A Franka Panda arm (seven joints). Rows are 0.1 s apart.
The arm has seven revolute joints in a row. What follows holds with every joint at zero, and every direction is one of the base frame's.
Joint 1 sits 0.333 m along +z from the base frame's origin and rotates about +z.
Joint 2 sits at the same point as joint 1 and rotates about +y.
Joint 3 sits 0.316 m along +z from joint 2 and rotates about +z.
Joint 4 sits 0.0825 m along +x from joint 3 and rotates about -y.
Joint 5 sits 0.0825 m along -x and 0.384 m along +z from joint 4 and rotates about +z.
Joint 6 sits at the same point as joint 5 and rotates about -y.
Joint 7 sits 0.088 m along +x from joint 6 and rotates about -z.
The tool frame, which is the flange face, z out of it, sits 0.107 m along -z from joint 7; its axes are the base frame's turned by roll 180, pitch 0 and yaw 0 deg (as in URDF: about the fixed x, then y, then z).
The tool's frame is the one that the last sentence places.
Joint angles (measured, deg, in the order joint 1, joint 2, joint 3, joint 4, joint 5, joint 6, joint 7), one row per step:
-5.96, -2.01, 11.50, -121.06, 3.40, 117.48, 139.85
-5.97, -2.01, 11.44, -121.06, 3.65, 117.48, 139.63
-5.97, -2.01, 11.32, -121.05, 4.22, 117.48, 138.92
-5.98, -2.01, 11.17, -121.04, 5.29, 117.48, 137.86
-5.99, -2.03, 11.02, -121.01, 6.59, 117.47, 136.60
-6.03, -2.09, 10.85, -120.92, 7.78, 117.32, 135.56
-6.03, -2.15, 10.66, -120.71, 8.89, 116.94, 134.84
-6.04, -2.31, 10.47, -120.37, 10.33, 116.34, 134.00
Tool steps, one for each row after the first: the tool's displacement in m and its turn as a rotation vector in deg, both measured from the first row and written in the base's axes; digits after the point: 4 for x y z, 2 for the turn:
0.0001, -0.0004, 0.0000, 0.23, 0.01, 0.03
0.0002, -0.0010, 0.0001, 0.75, 0.01, 0.34
0.0003, -0.0015, 0.0003, 1.72, 0.01, 0.72
0.0005, -0.0017, 0.0008, 2.90, -0.04, 1.18
0.0006, -0.0025, 0.0020, 3.98, -0.06, 1.45
0.0007, -0.0030, 0.0038, 4.99, 0.02, 1.48
0.0008, -0.0032, 0.0074, 6.30, 0.08, 1.51

